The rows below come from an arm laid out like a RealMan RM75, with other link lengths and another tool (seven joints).
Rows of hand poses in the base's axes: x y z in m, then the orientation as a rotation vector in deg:
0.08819 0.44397 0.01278 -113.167 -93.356 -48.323
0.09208 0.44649 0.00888 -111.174 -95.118 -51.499
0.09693 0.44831 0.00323 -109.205 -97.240 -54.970
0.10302 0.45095 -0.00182 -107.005 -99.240 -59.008
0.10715 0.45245 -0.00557 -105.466 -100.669 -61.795
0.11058 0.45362 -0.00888 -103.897 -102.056 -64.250
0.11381 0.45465 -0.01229 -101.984 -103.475 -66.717
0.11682 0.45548 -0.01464 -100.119 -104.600 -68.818
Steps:
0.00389 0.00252 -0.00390 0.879 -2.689 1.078
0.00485 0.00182 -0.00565 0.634 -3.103 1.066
0.00609 0.00264 -0.00505 0.870 -3.446 0.978
0.00413 0.00150 -0.00375 0.518 -2.429 0.664
0.00343 0.00117 -0.00331 0.441 -2.202 0.730
0.00323 0.00103 -0.00341 0.550 -2.222 0.936
0.00301 0.00083 -0.00235 0.599 -1.859 0.914

